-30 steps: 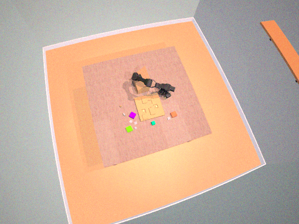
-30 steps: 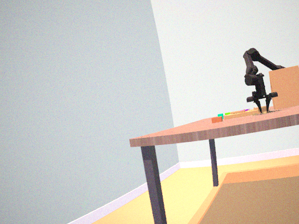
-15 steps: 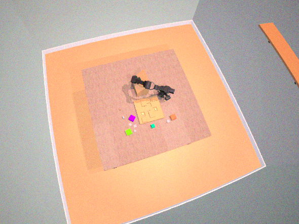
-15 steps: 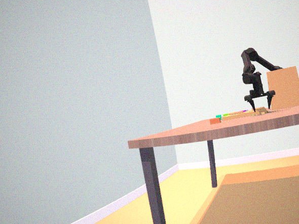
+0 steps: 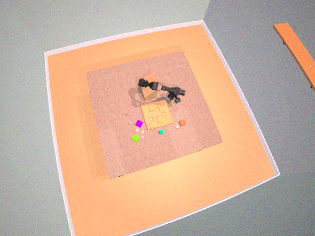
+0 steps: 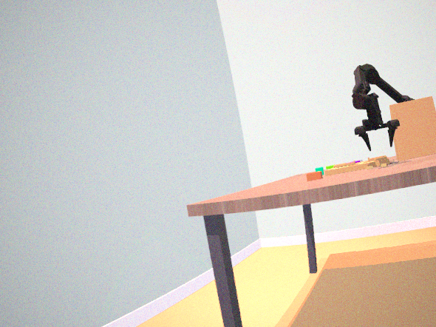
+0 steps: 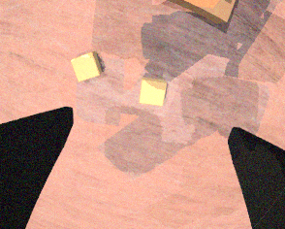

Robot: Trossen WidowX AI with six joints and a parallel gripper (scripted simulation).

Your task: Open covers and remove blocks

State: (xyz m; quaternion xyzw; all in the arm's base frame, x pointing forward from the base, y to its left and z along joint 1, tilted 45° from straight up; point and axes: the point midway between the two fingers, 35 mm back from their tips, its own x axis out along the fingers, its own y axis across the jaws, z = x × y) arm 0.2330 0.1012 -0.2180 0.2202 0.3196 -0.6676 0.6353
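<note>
The magenta block lies 11 cm ahead of my gripper tip, 46 cm to the right of it and 5 cm below it. Also, from my gripper tip: orange block 29 cm ahead, 1 cm to the right, 5 cm below; then lime green block 24 cm ahead, 56 cm to the right, 5 cm below; then teal block 29 cm ahead, 28 cm to the right, 5 cm below.
</note>
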